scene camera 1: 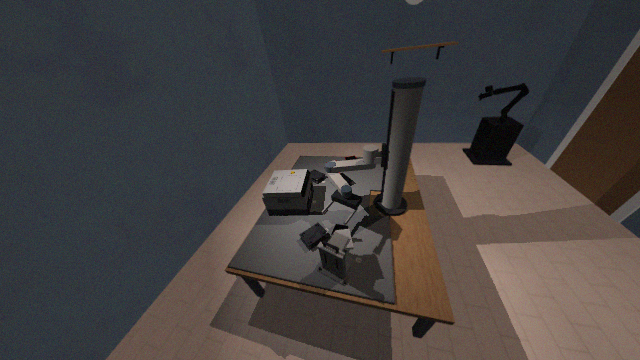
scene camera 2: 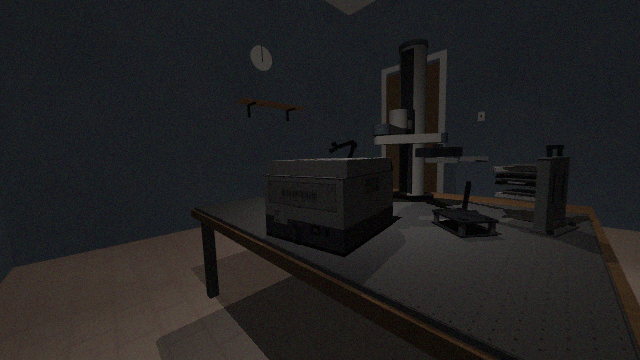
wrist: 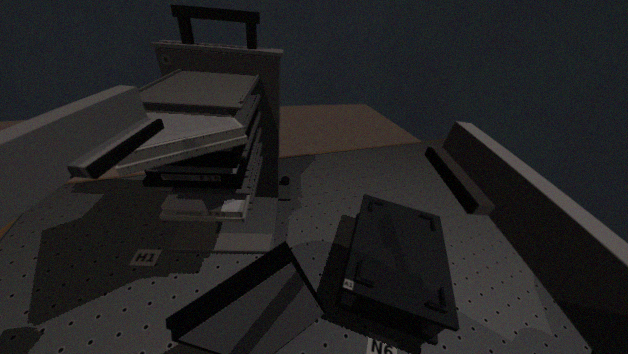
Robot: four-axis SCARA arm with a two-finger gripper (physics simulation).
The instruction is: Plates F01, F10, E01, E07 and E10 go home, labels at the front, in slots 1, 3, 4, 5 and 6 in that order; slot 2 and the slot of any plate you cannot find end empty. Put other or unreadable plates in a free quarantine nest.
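Places are measured from the arm's base along level axes (x ahead, y left, z up), in metres.
Pixels of known places: gripper, fingertip midpoint: (scene camera 1: 333,218) (scene camera 2: 474,159) (wrist: 298,121); arm's base, link origin: (scene camera 1: 390,204) (scene camera 2: 411,196).
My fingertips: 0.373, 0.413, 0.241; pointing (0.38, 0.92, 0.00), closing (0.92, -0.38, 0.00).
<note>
Ahead of a thing's pixels: the offset from my fingertips to its top centre, as dx, dy, dz. "pt": to the spot under its first point.
The home rack (scene camera 1: 332,262) (scene camera 2: 551,195) (wrist: 268,90) stands upright with a black handle. In the wrist view its top plate {pt -0.053, +0.130, -0.020} (wrist: 200,89) is grey; below it a pale plate {-0.080, +0.110, -0.027} (wrist: 185,137) sits skewed, its corner jutting out left. Lower are a dark plate {-0.053, +0.135, -0.076} (wrist: 192,178) with an unreadable label and a pale low plate {-0.053, +0.135, -0.123} (wrist: 227,214). A dark plate-like piece {-0.026, -0.028, -0.082} (wrist: 250,305) (scene camera 2: 467,196) leans steeply beside the black nest {+0.152, +0.006, -0.172} (scene camera 1: 314,236) (scene camera 2: 464,216) (wrist: 400,255), by the N6 mark. My gripper (wrist: 298,121) is open and empty, its left finger close before the skewed plate. No F or E label is readable.
A large white instrument {+0.444, -0.318, +0.019} (scene camera 1: 287,192) (scene camera 2: 310,195) stands across the table. The arm's column (scene camera 1: 404,140) (scene camera 2: 419,100) stands at the opposite side. Another dark nest {+0.329, -0.686, -0.168} (scene camera 1: 317,176) is beyond the instrument. The H1 tag {-0.162, +0.115, -0.228} (wrist: 145,257) lies before the rack.
</note>
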